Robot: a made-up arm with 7 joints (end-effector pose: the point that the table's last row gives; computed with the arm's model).
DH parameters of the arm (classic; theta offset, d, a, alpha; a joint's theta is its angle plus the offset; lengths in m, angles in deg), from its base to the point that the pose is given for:
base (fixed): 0 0 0 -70
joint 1: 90 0 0 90
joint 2: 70 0 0 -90
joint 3: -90 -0.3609 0.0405 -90
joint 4: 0 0 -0.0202 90
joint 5: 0 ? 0 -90
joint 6: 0 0 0 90
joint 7: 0 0 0 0
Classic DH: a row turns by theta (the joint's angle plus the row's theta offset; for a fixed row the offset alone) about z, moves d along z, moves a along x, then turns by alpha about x.
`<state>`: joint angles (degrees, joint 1 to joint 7).
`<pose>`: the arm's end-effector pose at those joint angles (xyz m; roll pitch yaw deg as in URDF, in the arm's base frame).
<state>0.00 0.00 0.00 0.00 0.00 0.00 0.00</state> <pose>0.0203 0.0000 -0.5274 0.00 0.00 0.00</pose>
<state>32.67 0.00 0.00 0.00 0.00 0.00 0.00</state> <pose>-0.2504 -0.0231 -0.4640 3.38 30.48 12.37</pose>
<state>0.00 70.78 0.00 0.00 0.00 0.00 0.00</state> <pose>0.0203 0.4980 -0.1736 70.78 0.00 0.00</pose>
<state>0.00 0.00 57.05 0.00 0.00 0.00 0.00</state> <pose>0.0110 0.0170 -0.5274 0.00 0.00 57.05</pose>
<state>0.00 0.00 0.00 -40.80 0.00 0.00 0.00</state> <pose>0.1340 0.0000 -0.5001 0.00 -40.80 0.00</pose>
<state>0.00 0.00 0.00 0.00 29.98 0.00 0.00</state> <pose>0.0203 0.0000 -0.5274 0.00 0.00 29.98</pose>
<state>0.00 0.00 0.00 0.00 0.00 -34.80 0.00</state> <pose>0.0203 0.0000 -0.5274 0.00 -34.80 0.00</pose>
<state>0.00 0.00 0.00 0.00 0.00 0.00 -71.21</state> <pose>0.0203 0.0000 -0.5274 0.00 0.00 -71.21</pose>
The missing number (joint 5, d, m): -0.1665
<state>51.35 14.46 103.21 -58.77 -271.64 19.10 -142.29</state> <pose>-0.3983 0.2065 -0.2101 80.59 3.73 21.25</pose>
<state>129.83 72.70 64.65 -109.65 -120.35 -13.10 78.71</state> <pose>-0.0940 0.3593 0.0931 -3.27 39.12 -113.93</pose>
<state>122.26 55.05 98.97 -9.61 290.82 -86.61 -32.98</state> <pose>-0.3386 0.2458 0.3264 -9.40 45.42 -85.49</pose>
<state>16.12 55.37 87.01 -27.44 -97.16 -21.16 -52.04</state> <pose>-0.0964 0.4781 -0.2006 47.30 67.62 -54.29</pose>
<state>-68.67 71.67 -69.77 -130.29 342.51 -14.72 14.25</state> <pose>0.3017 0.1167 -0.0116 78.04 -2.37 -179.70</pose>
